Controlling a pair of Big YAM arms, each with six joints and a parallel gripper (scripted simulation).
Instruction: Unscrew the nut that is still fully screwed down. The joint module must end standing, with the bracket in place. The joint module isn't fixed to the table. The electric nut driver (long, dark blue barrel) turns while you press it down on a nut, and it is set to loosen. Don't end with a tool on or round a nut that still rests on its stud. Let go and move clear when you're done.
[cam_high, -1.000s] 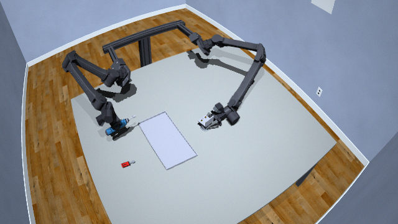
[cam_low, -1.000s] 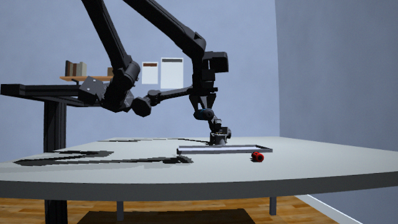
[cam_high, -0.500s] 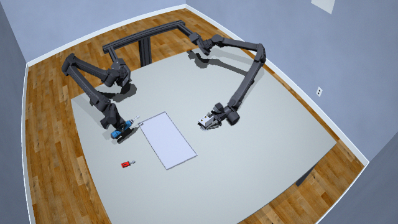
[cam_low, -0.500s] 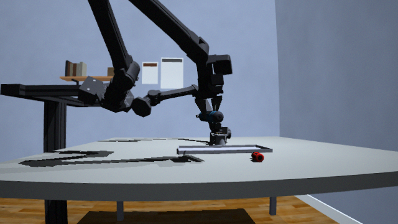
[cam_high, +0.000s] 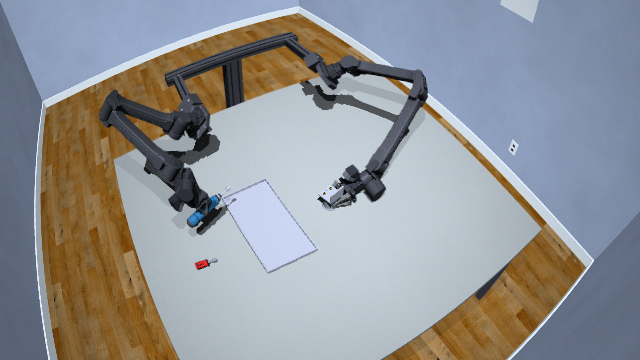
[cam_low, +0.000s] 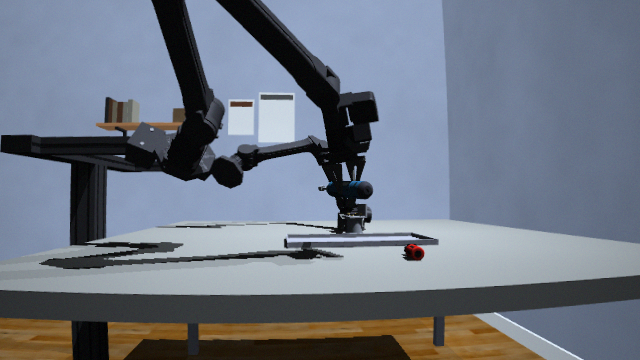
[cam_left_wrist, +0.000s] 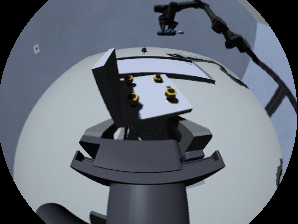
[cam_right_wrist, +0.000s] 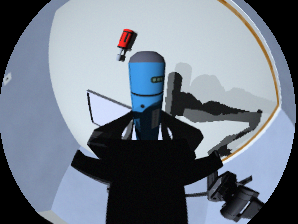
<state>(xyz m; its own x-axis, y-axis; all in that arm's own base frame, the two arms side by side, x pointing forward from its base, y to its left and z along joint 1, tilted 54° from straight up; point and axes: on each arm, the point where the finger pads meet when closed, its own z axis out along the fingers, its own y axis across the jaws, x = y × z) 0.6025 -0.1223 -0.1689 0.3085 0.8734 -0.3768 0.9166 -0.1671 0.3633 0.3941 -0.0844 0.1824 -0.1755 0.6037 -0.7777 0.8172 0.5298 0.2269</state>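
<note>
Right now the bracket is 5 cm above my left hand. From my left hand the other things lie so: red tool 3 cm ahead, 59 cm to the right, 1 cm below.
</note>
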